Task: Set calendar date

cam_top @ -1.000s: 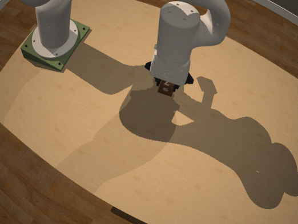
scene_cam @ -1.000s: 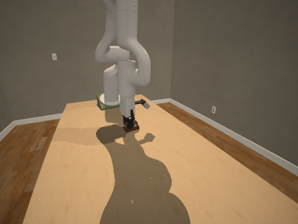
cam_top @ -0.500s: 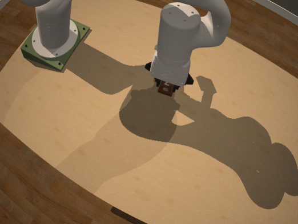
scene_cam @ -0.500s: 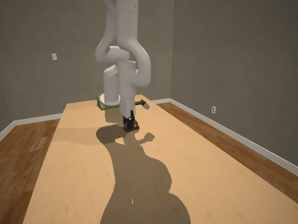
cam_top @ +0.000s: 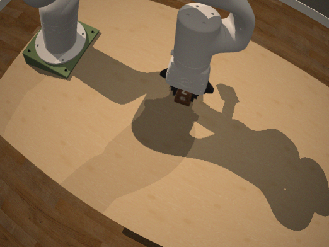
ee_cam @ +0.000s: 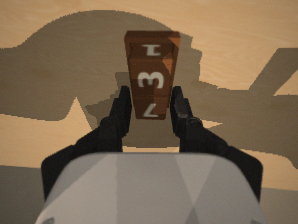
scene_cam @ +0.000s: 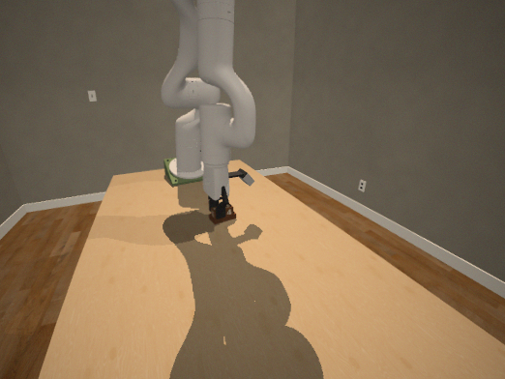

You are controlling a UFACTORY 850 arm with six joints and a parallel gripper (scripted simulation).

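Right now my hand is 30 mm above the tray and 20 mm to the right of it.
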